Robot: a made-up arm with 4 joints. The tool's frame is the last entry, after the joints.
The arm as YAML. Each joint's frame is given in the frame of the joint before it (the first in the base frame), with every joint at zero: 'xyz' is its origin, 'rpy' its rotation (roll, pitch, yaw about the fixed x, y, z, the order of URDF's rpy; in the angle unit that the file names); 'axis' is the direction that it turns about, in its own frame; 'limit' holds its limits. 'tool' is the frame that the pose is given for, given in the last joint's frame.
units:
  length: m
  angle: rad
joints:
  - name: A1
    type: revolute
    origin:
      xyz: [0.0, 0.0, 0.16]
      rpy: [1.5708, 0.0, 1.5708]
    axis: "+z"
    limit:
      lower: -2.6
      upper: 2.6
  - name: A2
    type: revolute
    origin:
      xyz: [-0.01, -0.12, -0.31]
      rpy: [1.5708, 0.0, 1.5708]
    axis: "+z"
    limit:
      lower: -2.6
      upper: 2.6
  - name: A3
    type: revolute
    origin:
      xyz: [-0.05, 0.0, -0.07]
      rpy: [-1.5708, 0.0, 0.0]
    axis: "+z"
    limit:
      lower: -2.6
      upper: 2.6
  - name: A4
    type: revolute
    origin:
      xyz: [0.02, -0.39, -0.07]
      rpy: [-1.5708, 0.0, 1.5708]
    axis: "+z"
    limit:
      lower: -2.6
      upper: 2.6
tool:
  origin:
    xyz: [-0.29, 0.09, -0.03]
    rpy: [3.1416, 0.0, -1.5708]
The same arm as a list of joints. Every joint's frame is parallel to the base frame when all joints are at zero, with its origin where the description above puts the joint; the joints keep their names.
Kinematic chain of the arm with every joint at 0, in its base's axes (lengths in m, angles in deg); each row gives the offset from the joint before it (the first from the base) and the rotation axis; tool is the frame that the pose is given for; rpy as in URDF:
A1: xyz 0.0000 0.0000 0.1600 axis +x
A2: xyz -0.3100 -0.0100 -0.1200 axis +y
A3: xyz 0.0000 -0.0700 -0.0500 axis +x
A4: xyz -0.0700 0.3900 0.0200 axis -z
tool: xyz -0.0900 0.2900 0.0300 rpy 0.00 0.00 0.00
Joint limits (deg, base to tool): -148.97..148.97 -148.97..148.97 -148.97..148.97 -148.97..148.97

